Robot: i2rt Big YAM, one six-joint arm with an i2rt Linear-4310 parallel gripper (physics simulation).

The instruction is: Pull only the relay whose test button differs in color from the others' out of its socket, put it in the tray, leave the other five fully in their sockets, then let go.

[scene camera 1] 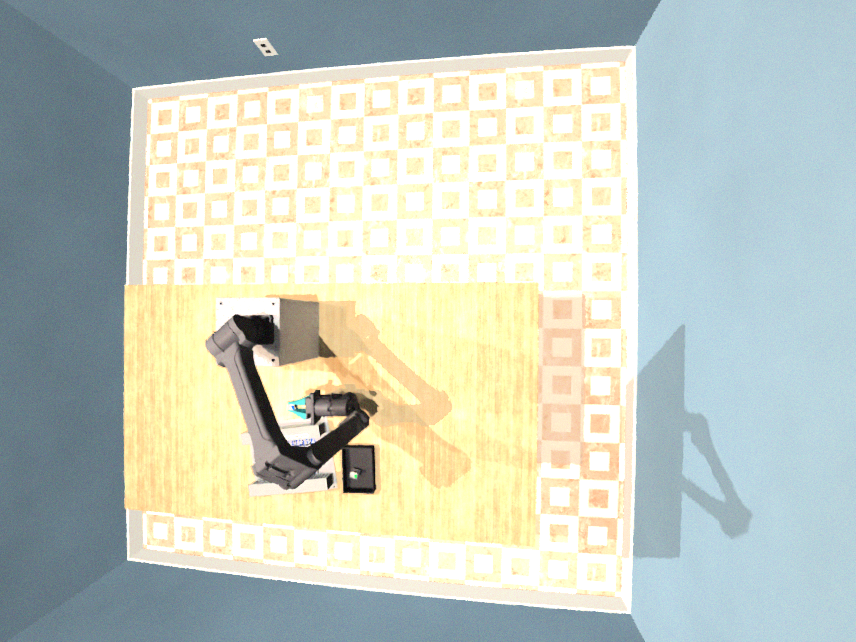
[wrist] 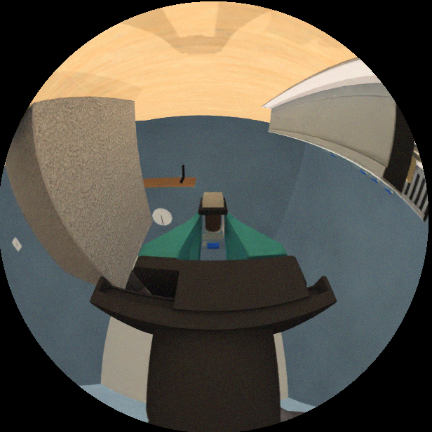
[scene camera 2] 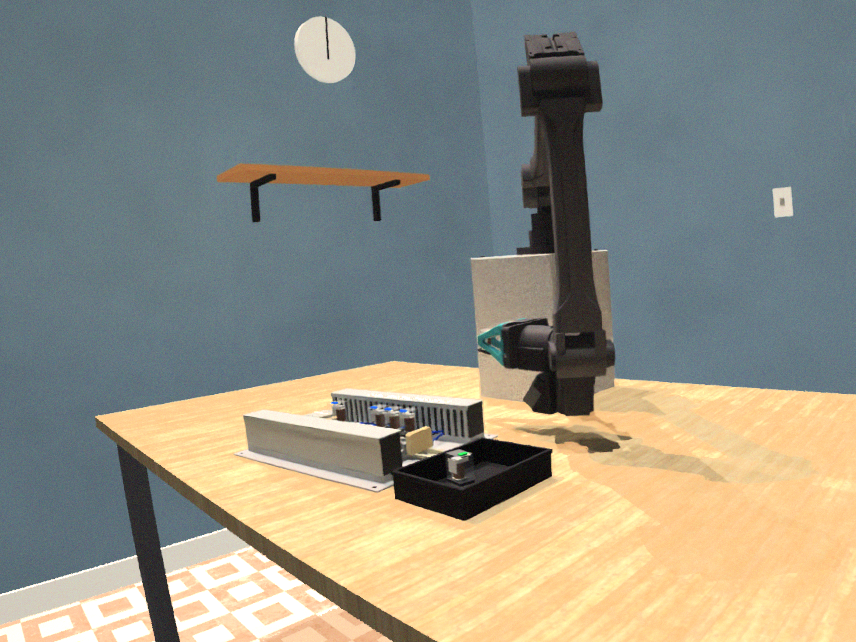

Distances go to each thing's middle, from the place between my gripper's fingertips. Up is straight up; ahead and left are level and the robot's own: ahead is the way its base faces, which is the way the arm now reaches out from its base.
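Scene:
The white panel (scene camera 2: 299, 468) is 7 cm to the right of my hand, 14 cm below it and 22 cm ahead of it.

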